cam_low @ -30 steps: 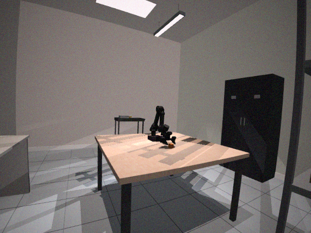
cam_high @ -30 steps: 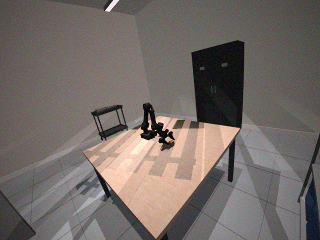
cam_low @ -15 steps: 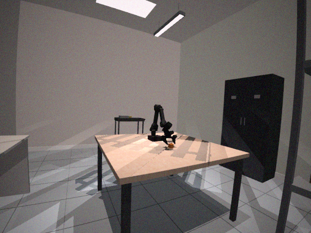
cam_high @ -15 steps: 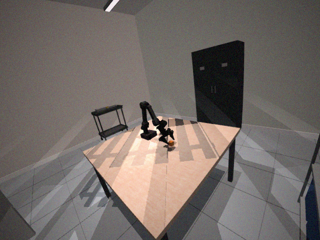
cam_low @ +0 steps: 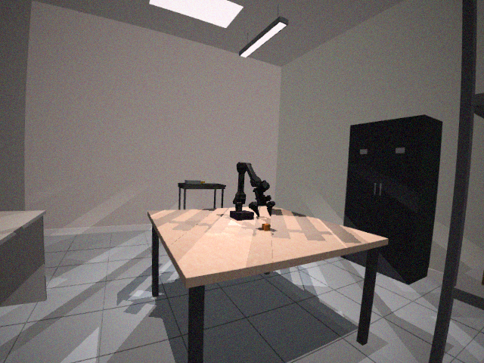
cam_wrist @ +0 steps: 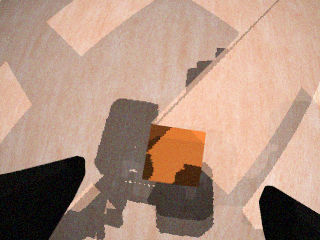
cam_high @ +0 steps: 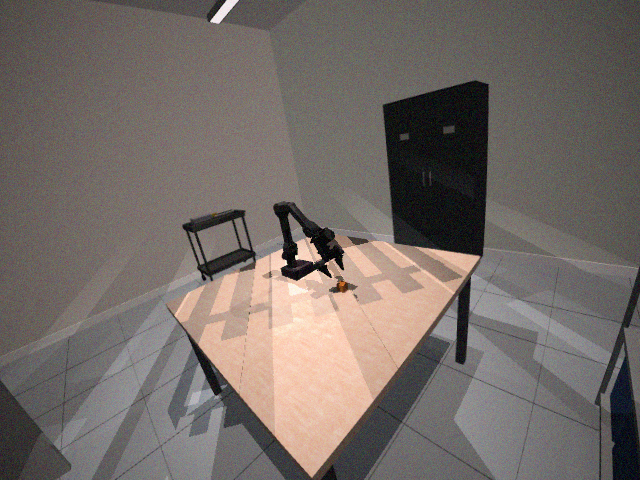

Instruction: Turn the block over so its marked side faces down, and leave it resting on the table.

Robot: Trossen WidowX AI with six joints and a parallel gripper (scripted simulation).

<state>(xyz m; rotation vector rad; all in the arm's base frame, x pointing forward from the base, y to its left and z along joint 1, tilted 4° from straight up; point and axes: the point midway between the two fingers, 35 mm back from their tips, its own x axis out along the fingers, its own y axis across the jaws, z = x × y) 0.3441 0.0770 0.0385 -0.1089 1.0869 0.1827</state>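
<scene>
The block lies 70 mm below my gripper tip and 10 mm ahead of it.
</scene>
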